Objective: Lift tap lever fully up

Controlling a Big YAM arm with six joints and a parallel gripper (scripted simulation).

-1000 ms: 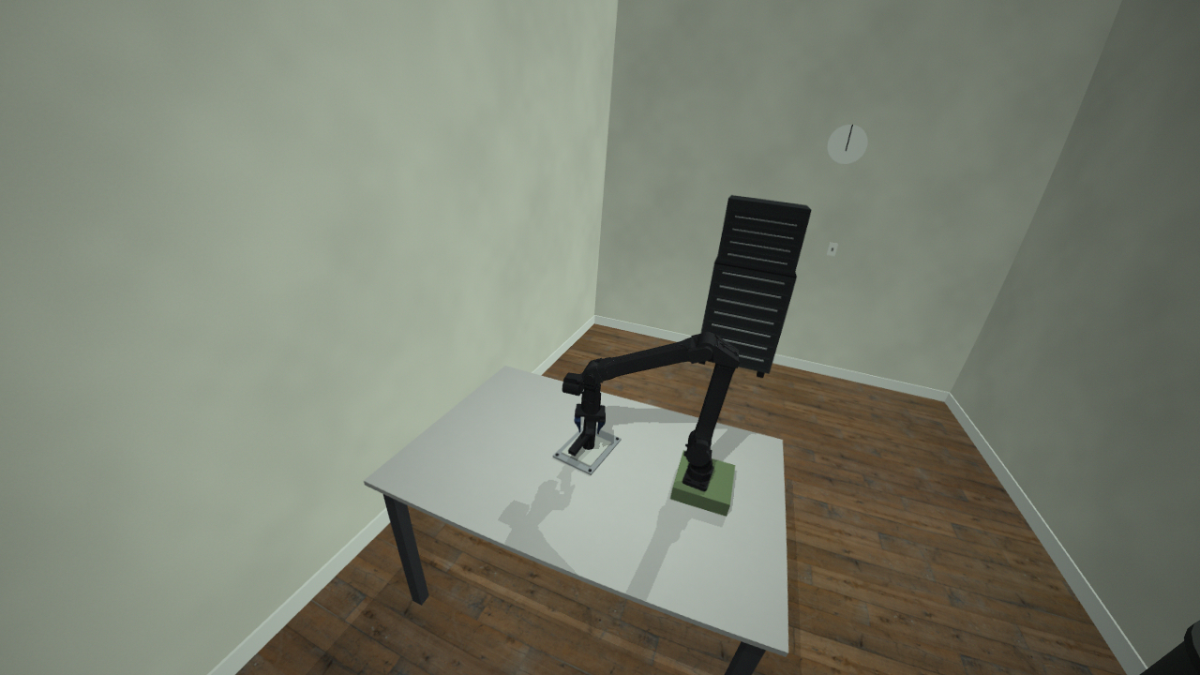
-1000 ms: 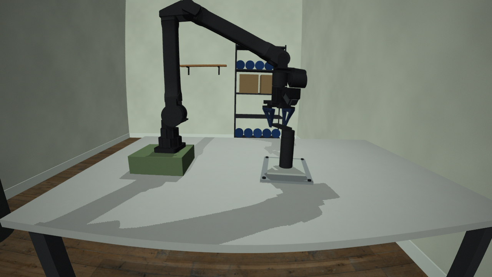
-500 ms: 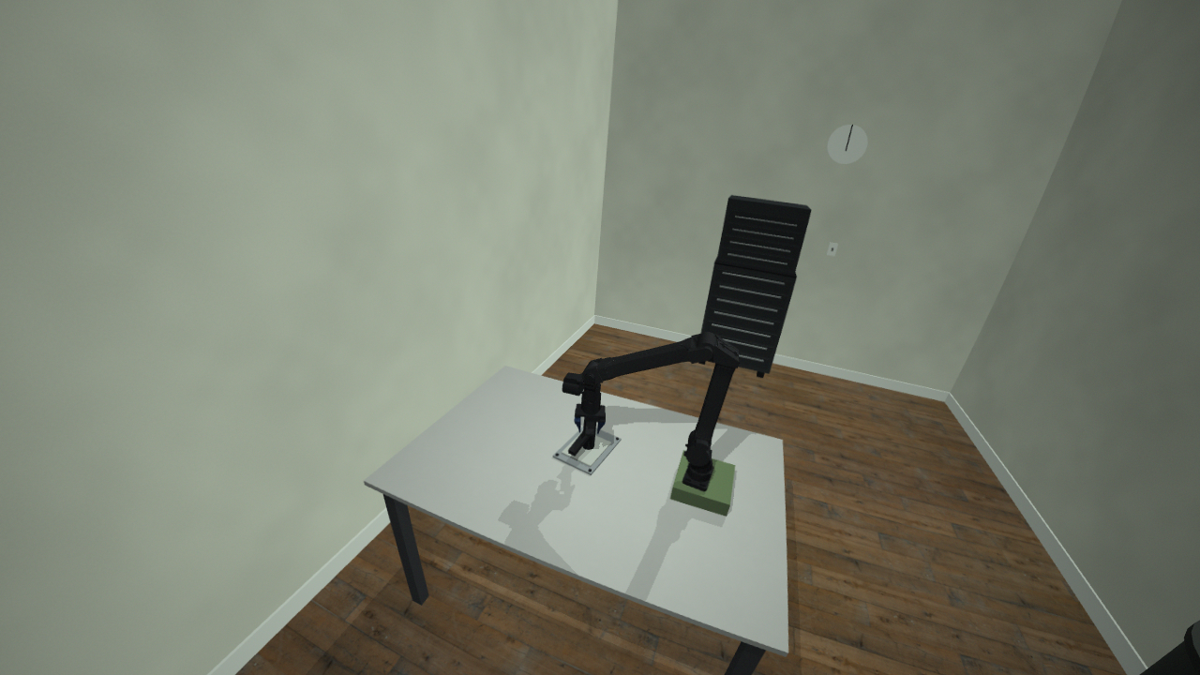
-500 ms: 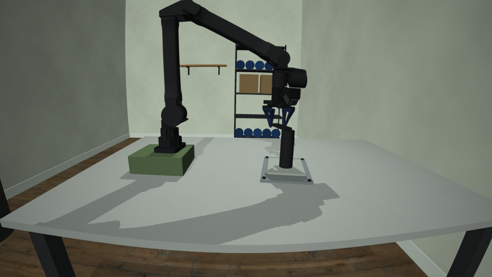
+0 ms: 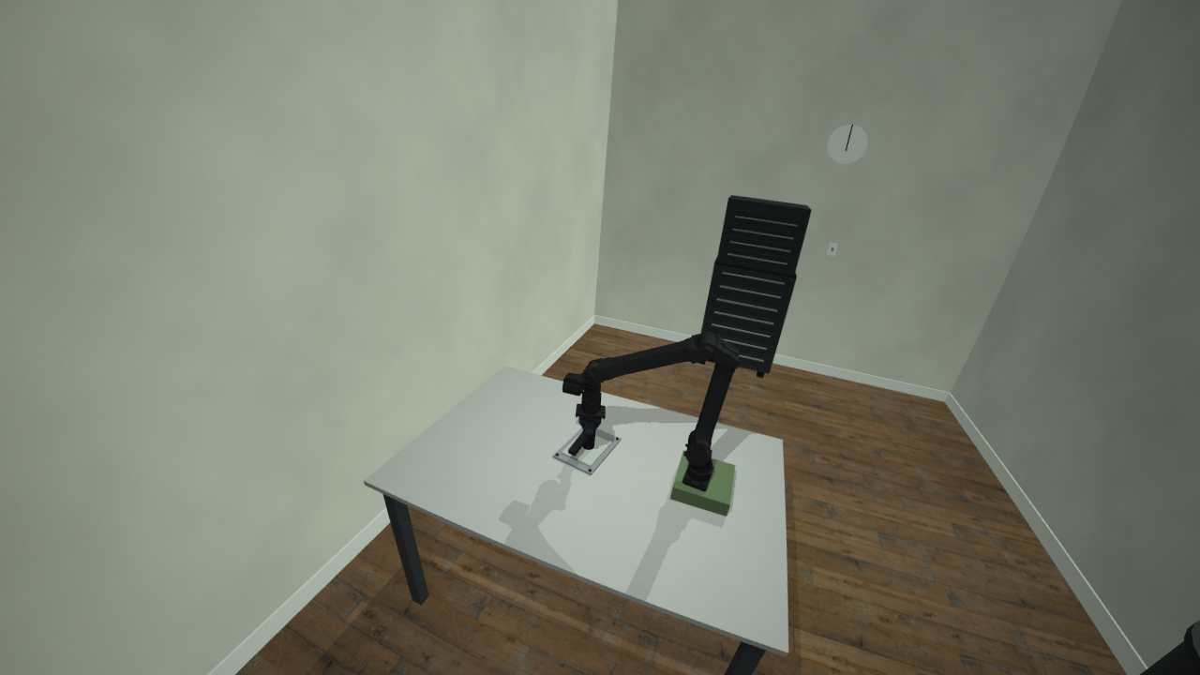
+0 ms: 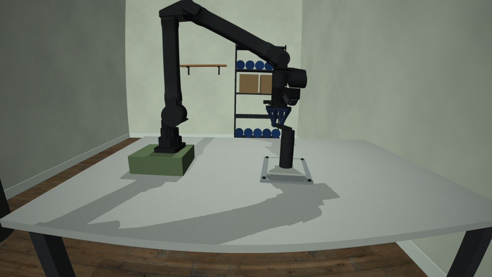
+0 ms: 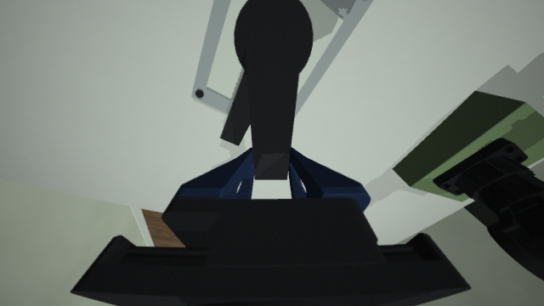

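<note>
The black lever lies 10 mm ahead of my hand and 30 mm to the right of it. From my hand the other things lie so: tap (20 mm ahead, 50 mm to the right, 60 mm below).
</note>
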